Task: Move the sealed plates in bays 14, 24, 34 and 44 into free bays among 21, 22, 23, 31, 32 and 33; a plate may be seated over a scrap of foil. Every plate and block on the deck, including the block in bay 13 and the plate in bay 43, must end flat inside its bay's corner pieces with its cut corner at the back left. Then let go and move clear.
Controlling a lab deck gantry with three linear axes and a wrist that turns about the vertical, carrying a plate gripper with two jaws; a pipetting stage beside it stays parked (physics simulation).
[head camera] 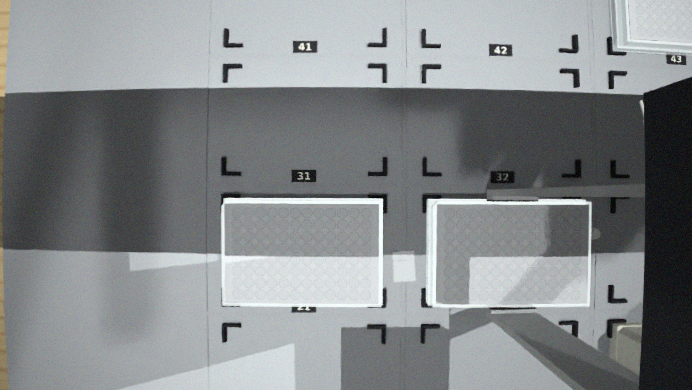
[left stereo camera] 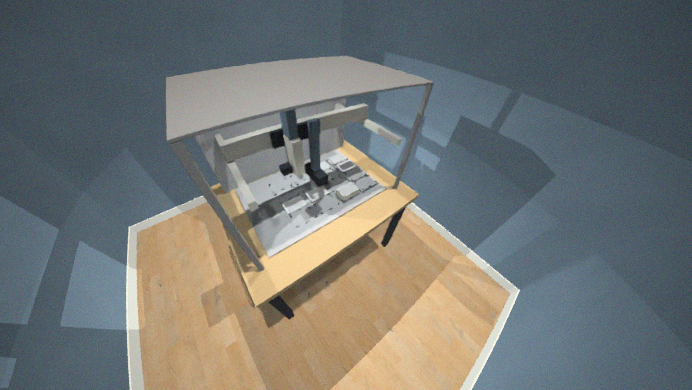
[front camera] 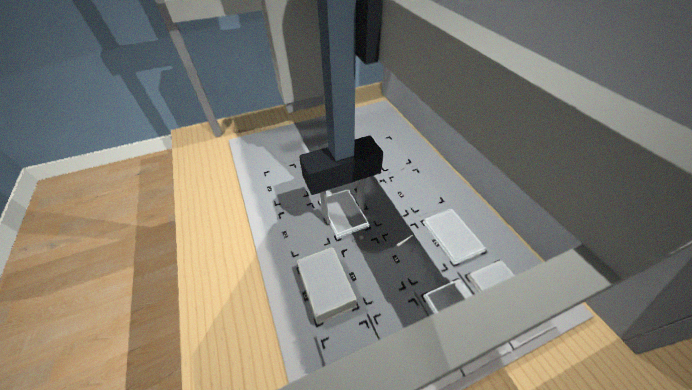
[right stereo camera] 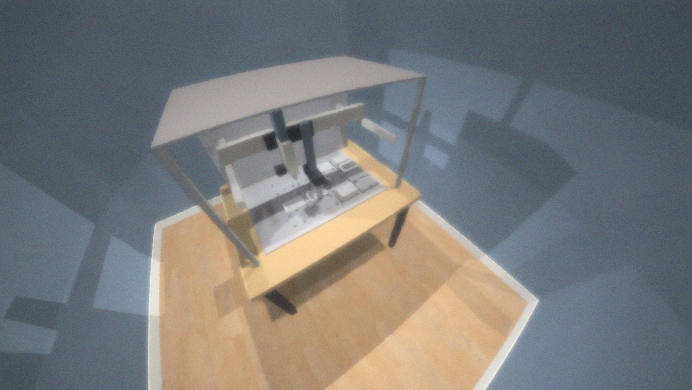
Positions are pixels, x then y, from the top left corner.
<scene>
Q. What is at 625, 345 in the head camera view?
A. A thick block.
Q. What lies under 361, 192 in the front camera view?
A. The gripper.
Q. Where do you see a post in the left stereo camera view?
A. At 179, 147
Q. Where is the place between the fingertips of the gripper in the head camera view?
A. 508, 252
</scene>
